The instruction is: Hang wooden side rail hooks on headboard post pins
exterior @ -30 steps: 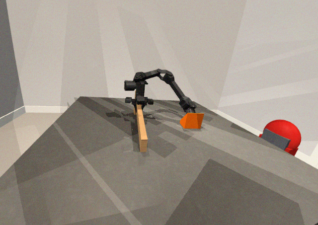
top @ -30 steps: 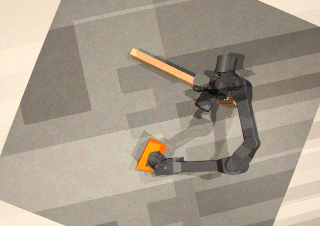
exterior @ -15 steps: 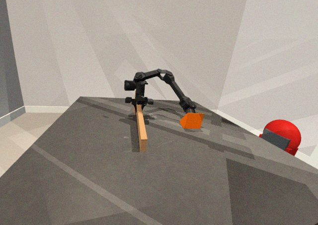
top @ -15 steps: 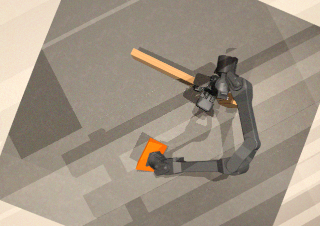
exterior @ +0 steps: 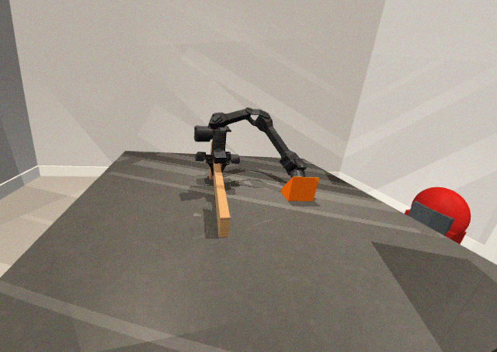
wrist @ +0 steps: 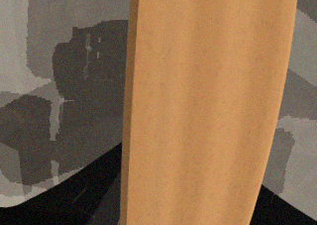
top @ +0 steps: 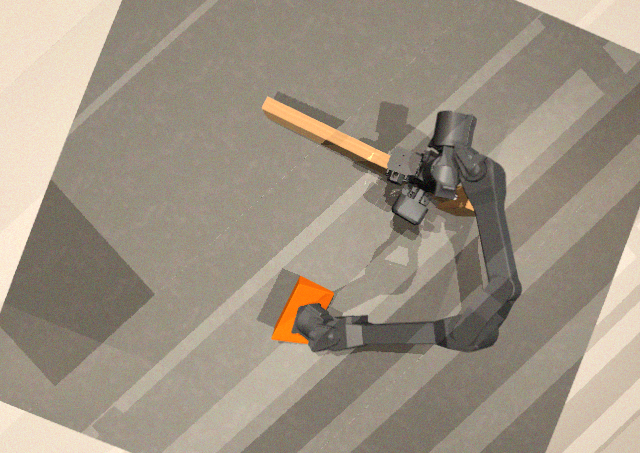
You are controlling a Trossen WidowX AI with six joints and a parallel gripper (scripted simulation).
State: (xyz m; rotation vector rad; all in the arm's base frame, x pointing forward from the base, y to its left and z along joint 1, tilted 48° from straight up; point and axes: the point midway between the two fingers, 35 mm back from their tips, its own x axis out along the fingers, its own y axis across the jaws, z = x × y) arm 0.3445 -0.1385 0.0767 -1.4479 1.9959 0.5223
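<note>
My gripper tip is 100 mm to the left of the wooden headboard post, 40 mm below it and 20 mm past it.
</note>
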